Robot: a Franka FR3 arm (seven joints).
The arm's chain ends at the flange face. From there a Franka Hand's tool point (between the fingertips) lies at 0.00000 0.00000 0.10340 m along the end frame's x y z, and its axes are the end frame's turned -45 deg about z.
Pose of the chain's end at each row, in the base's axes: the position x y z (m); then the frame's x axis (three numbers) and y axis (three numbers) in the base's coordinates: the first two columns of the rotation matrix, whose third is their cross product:
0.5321 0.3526 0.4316 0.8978 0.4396 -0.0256 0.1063 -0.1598 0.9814
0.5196 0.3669 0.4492 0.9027 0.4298 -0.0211 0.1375 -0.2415 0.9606
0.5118 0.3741 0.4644 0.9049 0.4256 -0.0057 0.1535 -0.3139 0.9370
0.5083 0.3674 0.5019 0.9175 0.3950 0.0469 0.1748 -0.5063 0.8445
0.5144 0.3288 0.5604 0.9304 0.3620 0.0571 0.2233 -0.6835 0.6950
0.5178 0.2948 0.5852 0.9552 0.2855 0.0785 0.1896 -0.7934 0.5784
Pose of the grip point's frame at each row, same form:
0.5763 0.2612 0.4119 0.5597 0.4238 -0.7121 0.7100 0.1978 0.6759
0.5618 0.2769 0.4205 0.5411 0.4747 -0.6942 0.7355 0.1331 0.6643
0.5528 0.2863 0.4283 0.5313 0.5229 -0.6666 0.7484 0.0790 0.6585
0.5452 0.2881 0.4467 0.5252 0.6373 -0.5640 0.7724 -0.0787 0.6303
0.5444 0.2633 0.4863 0.5000 0.7393 -0.4511 0.8158 -0.2273 0.5318
0.5413 0.2392 0.5012 0.5414 0.7629 -0.3535 0.8095 -0.3591 0.4645

